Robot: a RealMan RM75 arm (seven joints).
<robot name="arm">
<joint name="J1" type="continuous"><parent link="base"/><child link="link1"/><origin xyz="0 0 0.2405"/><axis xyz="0 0 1"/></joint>
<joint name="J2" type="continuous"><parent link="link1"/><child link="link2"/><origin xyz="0 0 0"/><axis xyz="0 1 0"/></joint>
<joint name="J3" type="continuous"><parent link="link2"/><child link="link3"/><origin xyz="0 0 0.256"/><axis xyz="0 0 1"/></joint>
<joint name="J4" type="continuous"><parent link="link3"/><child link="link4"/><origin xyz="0 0 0"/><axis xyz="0 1 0"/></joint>
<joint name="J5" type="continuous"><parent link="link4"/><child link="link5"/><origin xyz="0 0 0.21"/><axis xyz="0 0 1"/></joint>
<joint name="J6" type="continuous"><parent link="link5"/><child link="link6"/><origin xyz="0 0 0"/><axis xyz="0 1 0"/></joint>
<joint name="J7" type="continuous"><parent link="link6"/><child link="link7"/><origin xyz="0 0 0.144"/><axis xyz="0 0 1"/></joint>
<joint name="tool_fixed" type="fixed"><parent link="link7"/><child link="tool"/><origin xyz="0 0 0"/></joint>
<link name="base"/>
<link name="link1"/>
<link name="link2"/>
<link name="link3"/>
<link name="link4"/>
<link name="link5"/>
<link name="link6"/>
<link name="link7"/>
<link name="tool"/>
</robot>
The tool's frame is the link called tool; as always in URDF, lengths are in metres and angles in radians. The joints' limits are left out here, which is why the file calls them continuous.
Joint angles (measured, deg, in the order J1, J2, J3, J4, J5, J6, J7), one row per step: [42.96, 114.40, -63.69, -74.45, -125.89, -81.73, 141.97]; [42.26, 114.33, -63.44, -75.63, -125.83, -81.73, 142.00]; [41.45, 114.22, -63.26, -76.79, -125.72, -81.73, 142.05]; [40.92, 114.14, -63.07, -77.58, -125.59, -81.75, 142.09]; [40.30, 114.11, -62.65, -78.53, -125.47, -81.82, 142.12]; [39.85, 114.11, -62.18, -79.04, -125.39, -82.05, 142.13]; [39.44, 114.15, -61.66, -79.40, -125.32, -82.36, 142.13]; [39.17, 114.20, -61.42, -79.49, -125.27, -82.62, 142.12]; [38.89, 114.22, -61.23, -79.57, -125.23, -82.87, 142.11]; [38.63, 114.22, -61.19, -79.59, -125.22, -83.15, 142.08]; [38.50, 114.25, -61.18, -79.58, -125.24, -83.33, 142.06]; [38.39, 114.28, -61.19, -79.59, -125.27, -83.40, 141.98]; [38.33, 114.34, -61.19, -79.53, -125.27, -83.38, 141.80]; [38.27, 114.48, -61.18, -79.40, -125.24, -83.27, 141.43]
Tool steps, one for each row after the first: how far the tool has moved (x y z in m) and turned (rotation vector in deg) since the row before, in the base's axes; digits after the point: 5 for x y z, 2 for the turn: [0.00116, -0.00114, 0.00423, 0.87, 0.08, 0.15]; [0.00191, -0.00147, 0.00415, 0.83, 0.05, 0.05]; [0.00111, -0.00100, 0.00307, 0.58, 0.11, 0.04]; [0.00141, -0.00119, 0.00398, 0.75, 0.23, -0.01]; [0.00196, -0.00106, 0.00275, 0.38, 0.23, -0.23]; [0.00227, -0.00113, 0.00224, 0.23, 0.27, -0.33]; [0.00185, -0.00098, 0.00052, -0.07, 0.14, -0.29]; [0.00197, -0.00098, 0.00050, -0.08, 0.08, -0.29]; [0.00196, -0.00110, -0.00013, -0.23, -0.06, -0.25]; [0.00106, -0.00068, -0.00037, -0.18, -0.04, -0.14]; [0.00077, -0.00043, -0.00027, -0.08, -0.07, -0.04]; [0.00048, -0.00017, -0.00048, -0.04, -0.02, 0.05]; [0.00043, -0.00010, -0.00100, -0.03, 0.02, 0.18]
